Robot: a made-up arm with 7 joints.
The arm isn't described. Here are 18 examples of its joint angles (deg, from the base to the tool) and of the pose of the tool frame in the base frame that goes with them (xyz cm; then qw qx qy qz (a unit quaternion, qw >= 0)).
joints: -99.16 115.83 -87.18 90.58 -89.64 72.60 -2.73
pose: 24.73 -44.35 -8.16 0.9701 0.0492 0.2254 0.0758
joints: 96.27 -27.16 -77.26 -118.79 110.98 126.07 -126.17
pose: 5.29 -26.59 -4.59 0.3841 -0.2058 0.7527 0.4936
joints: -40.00 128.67 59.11 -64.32 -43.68 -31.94 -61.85
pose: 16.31 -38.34 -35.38 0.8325 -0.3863 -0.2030 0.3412
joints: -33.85 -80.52 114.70 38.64 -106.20 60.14 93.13
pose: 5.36 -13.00 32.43 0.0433 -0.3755 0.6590 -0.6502
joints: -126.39 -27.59 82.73 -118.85 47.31 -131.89 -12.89
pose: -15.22 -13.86 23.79 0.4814 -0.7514 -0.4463 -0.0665
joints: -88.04 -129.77 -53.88 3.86 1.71 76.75 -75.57
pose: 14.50 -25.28 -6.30 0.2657 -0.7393 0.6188 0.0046
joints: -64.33 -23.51 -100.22 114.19 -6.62 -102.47 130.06
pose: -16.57 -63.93 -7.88 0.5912 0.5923 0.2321 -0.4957
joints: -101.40 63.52 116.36 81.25 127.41 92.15 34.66
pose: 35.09 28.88 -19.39 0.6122 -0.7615 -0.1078 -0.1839
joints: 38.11 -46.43 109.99 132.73 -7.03 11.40 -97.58
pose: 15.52 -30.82 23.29 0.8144 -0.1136 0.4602 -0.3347
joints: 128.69 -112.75 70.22 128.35 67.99 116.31 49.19
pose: 33.00 50.17 -30.21 0.0933 -0.6930 -0.7103 -0.0811
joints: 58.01 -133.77 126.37 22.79 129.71 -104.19 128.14
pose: 0.42 9.58 -15.64 0.3207 0.5584 0.7574 0.1077
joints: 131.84 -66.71 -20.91 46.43 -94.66 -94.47 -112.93
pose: -24.03 0.27 -34.50 0.4563 -0.1111 -0.0446 -0.8817
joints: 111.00 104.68 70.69 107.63 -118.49 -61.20 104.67
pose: 21.13 -40.83 -11.76 0.9465 0.2459 0.0574 0.2009
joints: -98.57 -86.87 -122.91 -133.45 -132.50 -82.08 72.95
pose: -79.52 27.11 -25.28 0.3600 0.0888 -0.6686 -0.6446
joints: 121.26 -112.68 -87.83 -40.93 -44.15 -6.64 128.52
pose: 30.50 -9.29 -10.24 0.6509 0.5706 0.1105 0.4884
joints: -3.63 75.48 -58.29 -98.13 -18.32 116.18 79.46
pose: -18.39 -20.91 -26.34 0.2344 -0.4412 0.7684 -0.4000
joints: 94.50 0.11 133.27 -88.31 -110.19 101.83 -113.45
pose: 24.83 49.99 -24.49 0.7611 -0.0213 0.6442 0.0727
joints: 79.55 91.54 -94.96 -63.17 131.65 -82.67 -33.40
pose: -6.26 -37.20 -15.90 0.0778 -0.1757 0.7461 -0.6375
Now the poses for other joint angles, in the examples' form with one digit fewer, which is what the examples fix.
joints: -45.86 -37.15 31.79 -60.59 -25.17 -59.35 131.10
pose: 34.1 9.0 43.8 0.489 -0.492 0.053 -0.718
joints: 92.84 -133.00 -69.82 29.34 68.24 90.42 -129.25
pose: -11.7 44.2 -13.2 0.158 0.730 0.616 -0.249
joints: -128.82 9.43 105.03 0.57 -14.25 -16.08 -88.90
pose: -22.4 -8.0 -30.3 0.105 0.349 0.575 0.733
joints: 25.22 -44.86 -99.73 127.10 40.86 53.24 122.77
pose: 43.4 -1.8 44.4 0.344 -0.583 -0.092 -0.731
